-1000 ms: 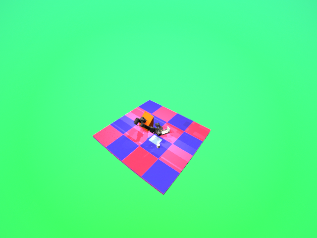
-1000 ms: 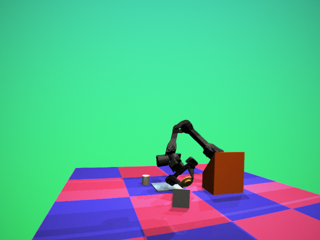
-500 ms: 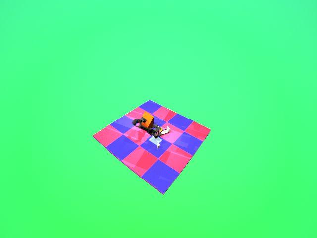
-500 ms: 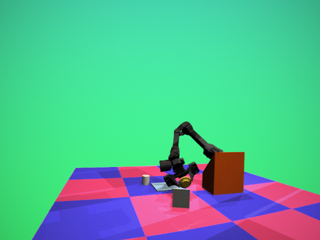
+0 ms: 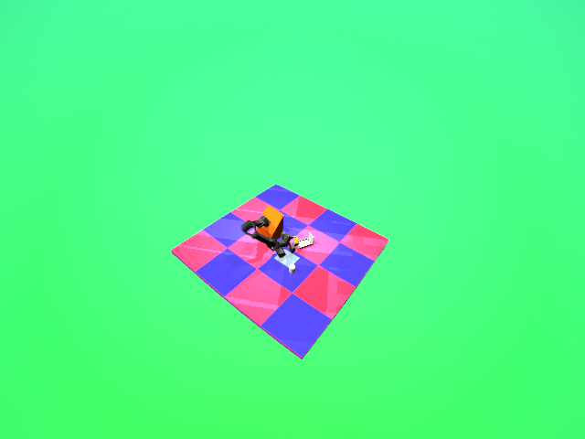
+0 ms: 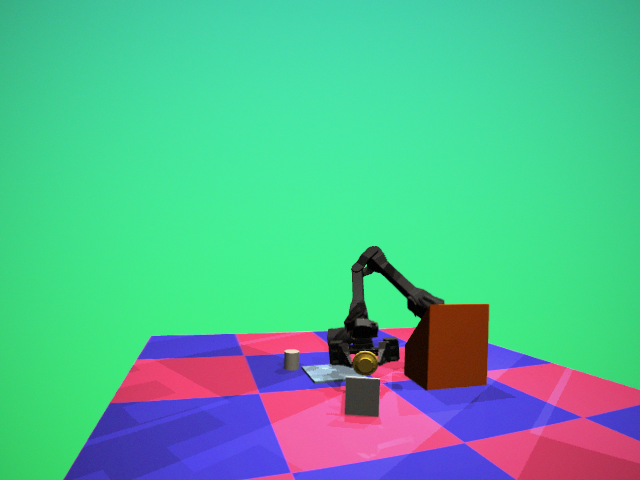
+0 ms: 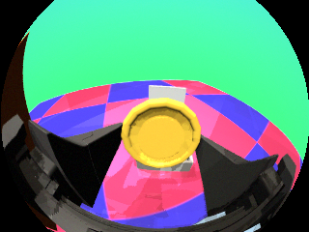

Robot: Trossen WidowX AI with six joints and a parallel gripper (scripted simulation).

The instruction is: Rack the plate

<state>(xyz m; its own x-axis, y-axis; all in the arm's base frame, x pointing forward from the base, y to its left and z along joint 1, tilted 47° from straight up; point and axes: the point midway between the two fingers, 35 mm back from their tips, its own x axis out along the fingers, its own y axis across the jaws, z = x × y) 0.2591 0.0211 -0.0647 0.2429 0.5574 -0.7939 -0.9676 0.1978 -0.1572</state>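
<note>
Right now my gripper tip is 3 cm short of the dish rack, 6 cm to the right of it and 4 cm above it. The rest, counted from my gripper tip: plate 1 cm to the right; pale blue mat 5 cm ahead, 15 cm to the right, 7 cm below; blue utensil 5 cm behind, 19 cm to the right, 6 cm below.
</note>
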